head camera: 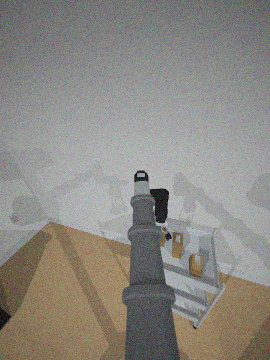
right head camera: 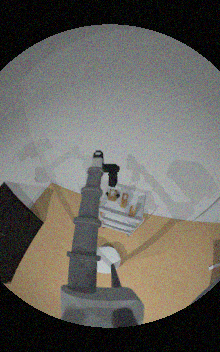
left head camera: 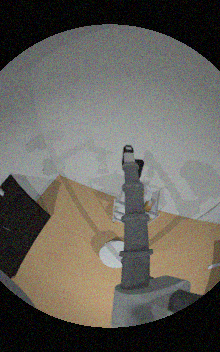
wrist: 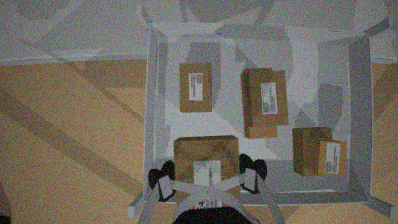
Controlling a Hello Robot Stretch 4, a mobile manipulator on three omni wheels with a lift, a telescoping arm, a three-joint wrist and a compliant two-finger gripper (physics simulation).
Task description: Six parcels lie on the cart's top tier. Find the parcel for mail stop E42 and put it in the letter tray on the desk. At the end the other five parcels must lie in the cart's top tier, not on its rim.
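Note:
My gripper is shut on a brown parcel, held above the front left of the cart's top tier. The held parcel looks larger than the others in the wrist view; its white label is partly hidden by the fingers and unreadable. On the white cart, a flat parcel lies at the back left. A parcel lies on another parcel at the back middle. Two parcels overlap at the front right. Their labels are too blurred to read. The letter tray cannot be made out.
The cart has raised side walls and lower shelves. A wall stands behind it. A large dark panel stands at the left. A white round object is near the arm's base. My telescoping arm partly hides the cart.

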